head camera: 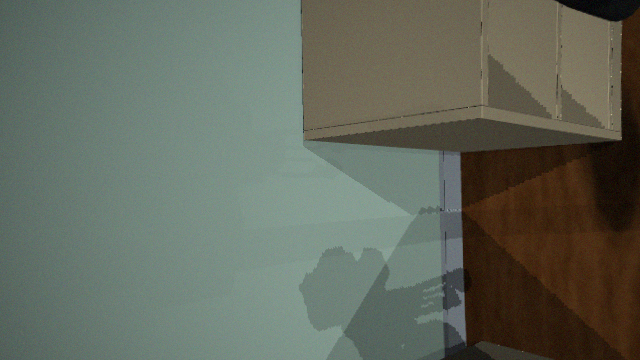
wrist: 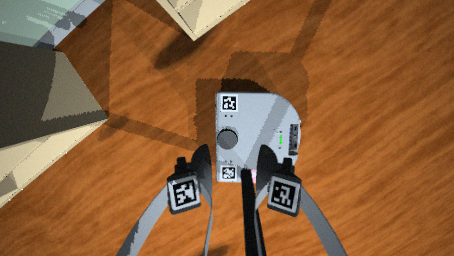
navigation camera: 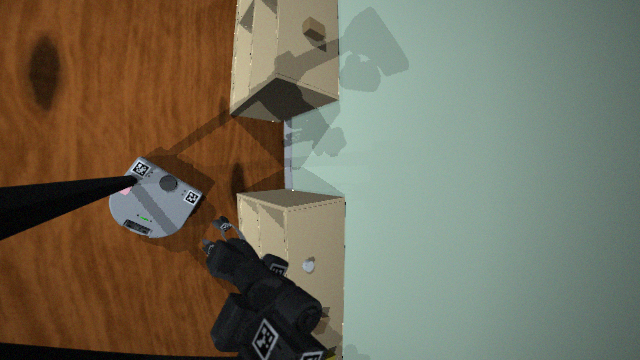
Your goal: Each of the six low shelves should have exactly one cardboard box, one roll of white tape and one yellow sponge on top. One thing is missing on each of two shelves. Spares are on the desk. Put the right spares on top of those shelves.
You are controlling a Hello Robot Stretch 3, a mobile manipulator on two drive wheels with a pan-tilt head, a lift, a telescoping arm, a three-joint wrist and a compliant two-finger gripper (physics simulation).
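Note:
My gripper (navigation camera: 213,232) (wrist: 234,161) is open, its two fingers apart with nothing between them. It hangs beside the front corner of the lower shelf (navigation camera: 325,225) in the navigation view. On that shelf are a white tape roll (navigation camera: 308,265), a cardboard box (navigation camera: 321,326) partly hidden by the wrist, and a sliver of a yellow sponge (navigation camera: 331,355) at the bottom edge. The upper shelf (navigation camera: 295,15) there has a cardboard box (navigation camera: 314,29) on top. In the head view part of a bare-topped shelf (head camera: 390,60) shows. The desk and its spares do not show.
My grey wheeled base (navigation camera: 155,210) (wrist: 260,125) stands on the wooden floor (navigation camera: 100,280) (wrist: 375,100), left of the shelves in the navigation view. The pale green wall (head camera: 150,150) (navigation camera: 475,175) runs behind the shelves. Shelf corners (wrist: 207,22) (wrist: 40,167) show in the wrist view.

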